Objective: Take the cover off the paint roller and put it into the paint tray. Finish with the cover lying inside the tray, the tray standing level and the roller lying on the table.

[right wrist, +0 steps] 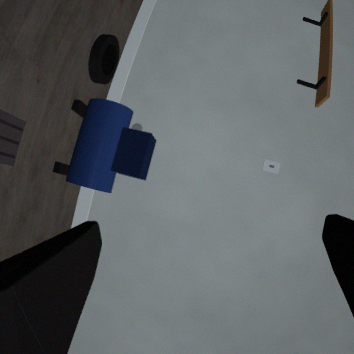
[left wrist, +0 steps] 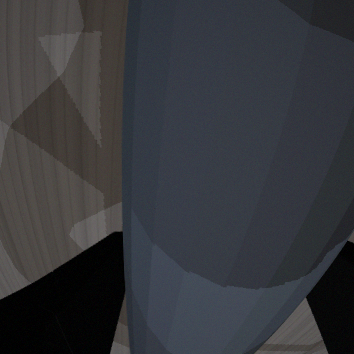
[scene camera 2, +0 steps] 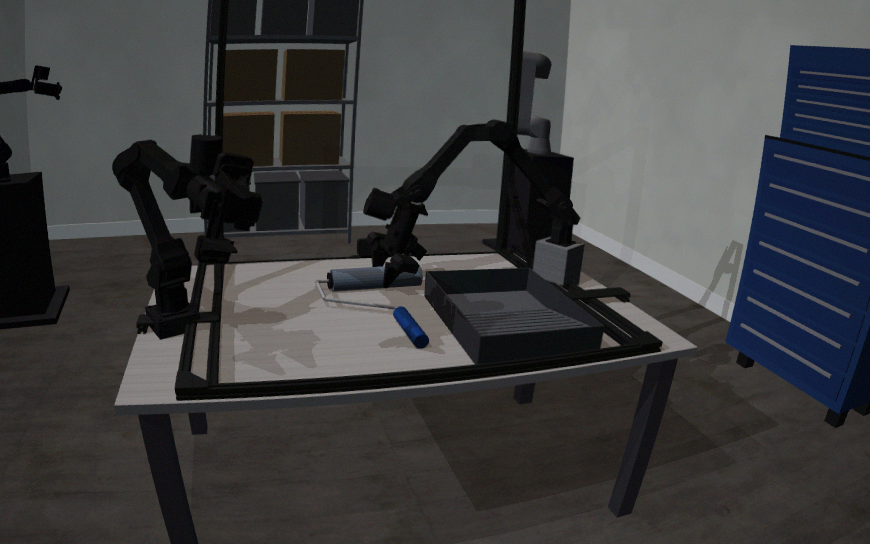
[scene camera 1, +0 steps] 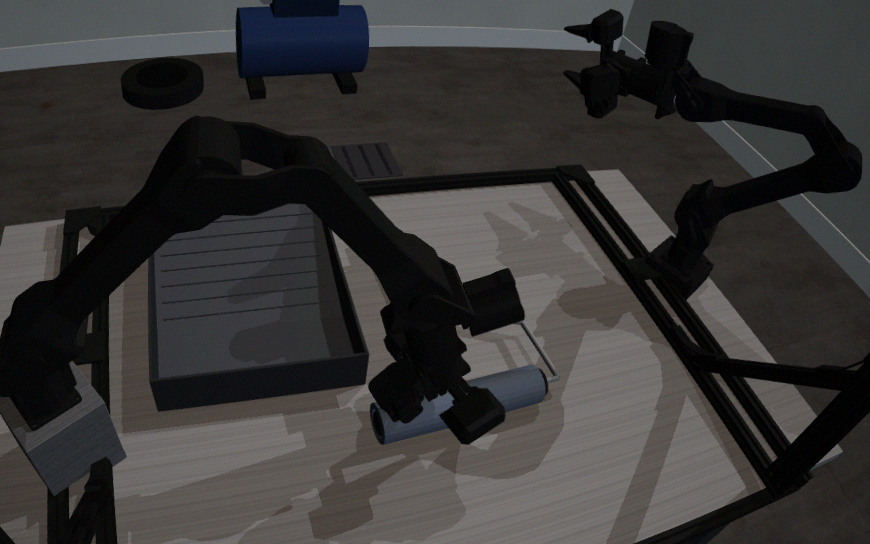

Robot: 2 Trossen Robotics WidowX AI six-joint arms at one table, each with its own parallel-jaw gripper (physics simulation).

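Frame: origin at the left arm's base, x ahead, y left, z up, level; metres.
Seen in the pictures: left gripper, fingertip midpoint: (left wrist: 210,240) (scene camera 2: 380,282) (scene camera 1: 450,412); right gripper, fingertip midpoint: (right wrist: 214,231) (scene camera 2: 241,225) (scene camera 1: 565,50); left arm's base, origin of the base link: (scene camera 2: 560,242) (scene camera 1: 44,397); right arm's base, origin of the base link: (scene camera 2: 171,309) (scene camera 1: 681,260).
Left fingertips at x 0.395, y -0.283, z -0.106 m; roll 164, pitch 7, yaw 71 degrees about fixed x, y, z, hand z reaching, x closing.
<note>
Offsets run from my left fingertips to a thing's middle. "spot": to the spot under its first point.
The light blue-grey cover {dx +0.010, dy -0.004, dz +0.014 m} (scene camera 1: 526,387) (scene camera 2: 359,278) (left wrist: 215,150) lies on the table around the roller's end. The roller's wire frame {spot: dx +0.167, dy -0.027, dz +0.013 m} (scene camera 1: 538,350) runs to its blue handle {spot: dx +0.170, dy +0.266, dz +0.017 m} (scene camera 2: 410,327), which lies on the table; in scene camera 1 the arm hides the handle. My left gripper (scene camera 1: 436,418) (scene camera 2: 386,274) (left wrist: 210,240) is shut on the cover near its middle, one finger against each side. The dark paint tray {dx -0.058, dy +0.348, dz +0.019 m} (scene camera 1: 256,384) (scene camera 2: 538,345) stands level and empty beside the roller. My right gripper (scene camera 1: 567,52) (right wrist: 214,231) is open and empty, raised high, away from the roller.
A black frame rail {spot: dx +0.419, dy +0.313, dz +0.007 m} (scene camera 1: 461,178) (scene camera 2: 384,378) runs round the table's edges. The grey block (scene camera 1: 73,442) (scene camera 2: 558,263) under my left arm stands near the tray. A blue tank (scene camera 1: 301,41) (right wrist: 100,145) and a tyre (scene camera 1: 131,91) are on the floor beyond the table.
</note>
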